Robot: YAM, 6 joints.
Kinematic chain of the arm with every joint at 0, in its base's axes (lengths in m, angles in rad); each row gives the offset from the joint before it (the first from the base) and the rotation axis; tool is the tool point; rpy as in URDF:
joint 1: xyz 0 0 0.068 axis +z
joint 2: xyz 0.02 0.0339 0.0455 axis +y
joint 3: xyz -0.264 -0.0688 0 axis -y
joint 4: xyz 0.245 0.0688 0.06 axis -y
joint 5: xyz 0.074 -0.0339 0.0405 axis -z
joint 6: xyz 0.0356 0 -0.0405 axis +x
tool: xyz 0 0 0 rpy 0 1.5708 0
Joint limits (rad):
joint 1: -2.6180..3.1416
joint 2: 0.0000..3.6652
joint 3: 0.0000..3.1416
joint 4: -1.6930..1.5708
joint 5: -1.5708..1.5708
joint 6: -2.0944..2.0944
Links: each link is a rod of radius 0.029 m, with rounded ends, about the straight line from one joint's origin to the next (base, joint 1, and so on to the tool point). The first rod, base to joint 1, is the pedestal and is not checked.
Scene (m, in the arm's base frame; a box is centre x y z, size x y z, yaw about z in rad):
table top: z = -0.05
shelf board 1: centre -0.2 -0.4 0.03 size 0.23 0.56 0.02 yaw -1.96
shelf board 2: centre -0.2 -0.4 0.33 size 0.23 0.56 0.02 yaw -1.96
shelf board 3: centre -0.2 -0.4 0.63 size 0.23 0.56 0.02 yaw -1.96
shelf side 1: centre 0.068 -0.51 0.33 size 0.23 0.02 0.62 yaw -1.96
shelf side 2: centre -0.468 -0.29 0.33 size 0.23 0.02 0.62 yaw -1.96
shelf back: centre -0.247 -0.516 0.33 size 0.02 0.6 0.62 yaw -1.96
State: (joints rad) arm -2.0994 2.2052 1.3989 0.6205 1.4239 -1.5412
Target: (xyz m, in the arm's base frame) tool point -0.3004 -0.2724 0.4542
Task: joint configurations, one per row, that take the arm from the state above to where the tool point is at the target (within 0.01 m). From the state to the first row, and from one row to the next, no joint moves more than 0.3 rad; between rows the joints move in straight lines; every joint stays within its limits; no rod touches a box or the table.
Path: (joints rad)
1: -2.1339 2.0119 1.1669 0.5928 1.4606 -1.5412
2: -2.1683 1.8185 0.9349 0.5652 1.4974 -1.5412
3: -2.2028 1.6252 0.7029 0.5375 1.5341 -1.5412
4: -2.2373 1.4319 0.4709 0.5099 1.5708 -1.5412
5: -2.3383 1.3937 0.7297 0.5638 1.5624 -1.5412
6: -2.4393 1.3555 0.9885 0.6178 1.5540 -1.5412
7: -2.5403 1.3173 1.2474 0.6718 1.5456 -1.5412
8: -2.4294 1.5764 1.5013 0.6796 1.4705 -1.5412
9: -2.3185 1.8356 1.7552 0.6874 1.3954 -1.5412

